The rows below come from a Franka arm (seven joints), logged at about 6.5 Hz.
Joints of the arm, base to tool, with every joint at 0 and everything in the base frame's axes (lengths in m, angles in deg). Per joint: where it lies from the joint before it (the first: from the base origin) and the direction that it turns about. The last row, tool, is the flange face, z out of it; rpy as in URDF.
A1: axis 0 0 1 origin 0.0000 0.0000 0.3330
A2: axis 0 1 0 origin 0.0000 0.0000 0.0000
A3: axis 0 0 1 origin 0.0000 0.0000 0.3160
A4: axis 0 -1 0 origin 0.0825 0.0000 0.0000
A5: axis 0 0 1 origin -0.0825 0.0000 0.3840
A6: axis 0 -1 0 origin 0.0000 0.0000 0.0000
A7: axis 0 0 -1 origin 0.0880 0.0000 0.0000
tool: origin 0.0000 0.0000 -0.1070 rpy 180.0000 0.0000 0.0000
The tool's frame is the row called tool.
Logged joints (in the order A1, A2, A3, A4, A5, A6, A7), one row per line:
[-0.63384, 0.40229, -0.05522, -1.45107, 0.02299, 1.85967, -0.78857]
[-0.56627, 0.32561, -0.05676, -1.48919, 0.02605, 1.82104, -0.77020]
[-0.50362, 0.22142, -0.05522, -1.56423, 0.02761, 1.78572, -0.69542]
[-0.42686, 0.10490, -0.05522, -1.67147, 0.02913, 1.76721, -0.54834]
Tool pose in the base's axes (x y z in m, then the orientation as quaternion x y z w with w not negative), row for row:
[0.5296, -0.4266, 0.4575, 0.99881, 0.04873, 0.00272, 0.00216]
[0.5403, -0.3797, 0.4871, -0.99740, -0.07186, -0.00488, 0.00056]
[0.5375, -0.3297, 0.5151, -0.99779, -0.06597, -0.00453, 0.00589]
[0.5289, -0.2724, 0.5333, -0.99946, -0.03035, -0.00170, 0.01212]
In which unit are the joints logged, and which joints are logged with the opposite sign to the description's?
The joints are logged in radians. Opposite sign: none.
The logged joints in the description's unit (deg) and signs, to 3 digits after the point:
[-36.316, 23.050, -3.164, -83.140, 1.317, 106.551, -45.182]
[-32.445, 18.656, -3.252, -85.324, 1.493, 104.338, -44.129]
[-28.855, 12.686, -3.164, -89.624, 1.582, 102.314, -39.845]
[-24.457, 6.010, -3.164, -95.768, 1.669, 101.254, -31.418]

